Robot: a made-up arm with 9 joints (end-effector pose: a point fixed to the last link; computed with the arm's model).
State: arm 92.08 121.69 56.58 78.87 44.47 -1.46 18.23 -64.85 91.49
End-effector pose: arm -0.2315 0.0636 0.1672 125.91 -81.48 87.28
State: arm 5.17 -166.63 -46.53 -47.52 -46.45 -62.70 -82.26 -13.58 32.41
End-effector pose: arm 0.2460 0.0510 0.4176 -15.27 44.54 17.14
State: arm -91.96 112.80 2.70 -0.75 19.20 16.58 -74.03 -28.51 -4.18
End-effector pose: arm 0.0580 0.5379 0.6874 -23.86 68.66 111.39
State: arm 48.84 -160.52 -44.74 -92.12 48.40 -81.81 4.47 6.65 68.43
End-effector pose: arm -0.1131 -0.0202 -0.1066 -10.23 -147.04 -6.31
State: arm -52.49 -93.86 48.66 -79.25 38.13 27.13 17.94 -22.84 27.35
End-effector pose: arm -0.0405 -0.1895 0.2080 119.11 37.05 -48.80
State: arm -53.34 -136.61 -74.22 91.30 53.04 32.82 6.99 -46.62 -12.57
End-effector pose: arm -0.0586 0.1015 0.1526 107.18 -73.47 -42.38
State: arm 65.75 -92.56 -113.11 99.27 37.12 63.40 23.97 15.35 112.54
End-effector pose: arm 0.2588 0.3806 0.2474 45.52 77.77 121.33
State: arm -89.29 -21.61 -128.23 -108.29 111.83 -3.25 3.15 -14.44 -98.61
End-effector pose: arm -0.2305 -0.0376 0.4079 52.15 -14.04 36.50
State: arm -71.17 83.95 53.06 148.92 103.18 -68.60 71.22 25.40 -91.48
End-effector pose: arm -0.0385 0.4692 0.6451 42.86 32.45 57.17
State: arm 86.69 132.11 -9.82 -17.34 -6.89 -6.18 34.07 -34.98 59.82
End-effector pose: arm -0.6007 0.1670 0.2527 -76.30 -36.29 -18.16
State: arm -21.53 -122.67 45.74 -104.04 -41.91 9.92 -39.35 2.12 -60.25
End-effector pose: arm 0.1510 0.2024 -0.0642 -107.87 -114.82 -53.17
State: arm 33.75 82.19 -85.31 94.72 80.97 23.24 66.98 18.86 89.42
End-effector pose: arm -0.1221 0.3303 -0.1016 164.04 -40.69 56.71
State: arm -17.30 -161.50 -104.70 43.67 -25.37 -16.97 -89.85 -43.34 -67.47
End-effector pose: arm 0.2187 -0.1318 0.1957 97.93 -36.04 54.32
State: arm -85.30 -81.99 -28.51 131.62 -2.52 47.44 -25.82 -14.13 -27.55
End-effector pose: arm 0.3373 0.1322 0.4436 -41.46 109.55 40.99
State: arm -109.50 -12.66 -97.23 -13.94 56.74 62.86 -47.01 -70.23 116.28
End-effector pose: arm -0.4497 0.0397 0.2762 -27.19 -145.87 2.30
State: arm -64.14 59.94 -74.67 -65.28 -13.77 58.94 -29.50 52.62 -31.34
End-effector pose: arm -0.0012 0.2737 0.1508 58.59 -158.65 -8.00
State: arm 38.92 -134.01 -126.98 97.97 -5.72 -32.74 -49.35 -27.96 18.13
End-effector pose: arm -0.0319 0.3379 0.5709 -4.46 -32.87 -131.01
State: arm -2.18 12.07 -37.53 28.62 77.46 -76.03 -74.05 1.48 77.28
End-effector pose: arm 0.0118 0.1317 0.3706 17.05 123.05 -42.02
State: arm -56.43 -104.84 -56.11 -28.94 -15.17 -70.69 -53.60 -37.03 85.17
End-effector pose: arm 0.2544 0.1367 0.6785 -50.76 61.54 8.31
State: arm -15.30 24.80 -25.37 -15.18 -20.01 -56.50 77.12 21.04 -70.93
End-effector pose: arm 0.1260 0.6393 0.7364 -74.18 -5.20 -108.33
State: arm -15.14 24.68 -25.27 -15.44 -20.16 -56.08 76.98 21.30 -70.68
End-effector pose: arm 0.1226 0.6423 0.7354 -73.77 -6.16 -108.56
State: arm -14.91 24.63 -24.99 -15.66 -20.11 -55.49 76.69 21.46 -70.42
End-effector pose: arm 0.1175 0.6455 0.7355 -73.06 -7.23 -108.65
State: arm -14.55 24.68 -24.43 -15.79 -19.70 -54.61 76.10 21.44 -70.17
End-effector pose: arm 0.1094 0.6489 0.7369 -71.93 -8.46 -108.41
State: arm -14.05 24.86 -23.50 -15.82 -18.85 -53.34 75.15 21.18 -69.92
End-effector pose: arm 0.0971 0.6526 0.7403 -70.21 -9.91 -107.79
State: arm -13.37 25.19 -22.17 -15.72 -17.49 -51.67 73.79 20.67 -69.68
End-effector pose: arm 0.0804 0.6562 0.7450 -67.92 -11.63 -106.72
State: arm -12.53 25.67 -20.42 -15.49 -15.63 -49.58 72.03 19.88 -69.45
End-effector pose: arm 0.0584 0.6595 0.7510 -65.02 -13.65 -105.17
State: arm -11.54 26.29 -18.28 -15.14 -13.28 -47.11 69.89 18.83 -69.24
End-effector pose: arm 0.0314 0.6620 0.7572 -61.59 -16.03 -103.15
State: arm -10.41 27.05 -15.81 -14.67 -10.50 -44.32 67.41 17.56 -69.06
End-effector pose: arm -0.0005 0.6633 0.7621 -57.77 -18.80 -100.68
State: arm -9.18 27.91 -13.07 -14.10 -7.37 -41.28 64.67 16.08 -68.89
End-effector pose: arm -0.0362 0.6627 0.7652 -53.65 -21.89 -97.82
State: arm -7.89 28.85 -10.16 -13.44 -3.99 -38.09 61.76 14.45 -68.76
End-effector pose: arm -0.0743 0.6598 0.7653 -49.39 -25.24 -94.64
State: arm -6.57 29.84 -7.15 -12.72 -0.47 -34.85 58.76 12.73 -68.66
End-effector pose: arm -0.1133 0.6545 0.7619 -45.14 -28.76 -91.27
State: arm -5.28 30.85 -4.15 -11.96 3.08 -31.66 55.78 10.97 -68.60
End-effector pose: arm -0.1512 0.6468 0.7554 -40.99 -32.30 -87.82
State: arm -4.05 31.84 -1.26 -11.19 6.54 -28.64 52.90 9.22 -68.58
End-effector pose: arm -0.1864 0.6373 0.7461 -37.13 -35.70 -84.42
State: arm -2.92 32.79 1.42 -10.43 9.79 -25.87 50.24 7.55 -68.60
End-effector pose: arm -0.2174 0.6268 0.7350 -33.62 -38.81 -81.21
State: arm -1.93 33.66 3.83 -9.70 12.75 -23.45 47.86 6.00 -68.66
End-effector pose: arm -0.2435 0.6159 0.7237 -30.56 -41.50 -78.29
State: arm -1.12 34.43 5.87 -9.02 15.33 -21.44 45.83 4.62 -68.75
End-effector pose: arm -0.2642 0.6055 0.7132 -28.01 -43.68 -75.77
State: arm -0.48 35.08 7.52 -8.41 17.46 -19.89 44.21 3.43 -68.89
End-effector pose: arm -0.2798 0.5966 0.7044 -26.06 -45.31 -73.69
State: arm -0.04 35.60 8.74 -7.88 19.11 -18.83 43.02 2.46 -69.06
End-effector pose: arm -0.2905 0.5895 0.6983 -24.71 -46.38 -72.09
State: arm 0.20 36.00 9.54 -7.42 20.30 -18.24 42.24 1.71 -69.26
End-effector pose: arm -0.2970 0.5843 0.6950 -23.91 -46.90 -70.95
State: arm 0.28 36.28 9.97 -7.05 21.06 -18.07 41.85 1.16 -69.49
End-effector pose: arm -0.3000 0.5811 0.6943 -23.64 -46.97 -70.22
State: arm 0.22 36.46 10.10 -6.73 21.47 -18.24 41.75 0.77 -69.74
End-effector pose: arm -0.3001 0.5795 0.6959 -23.77 -46.66 -69.83
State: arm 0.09 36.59 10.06 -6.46 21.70 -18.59 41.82 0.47 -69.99
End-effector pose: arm -0.2988 0.5786 0.6987 -24.11 -46.13 -69.60
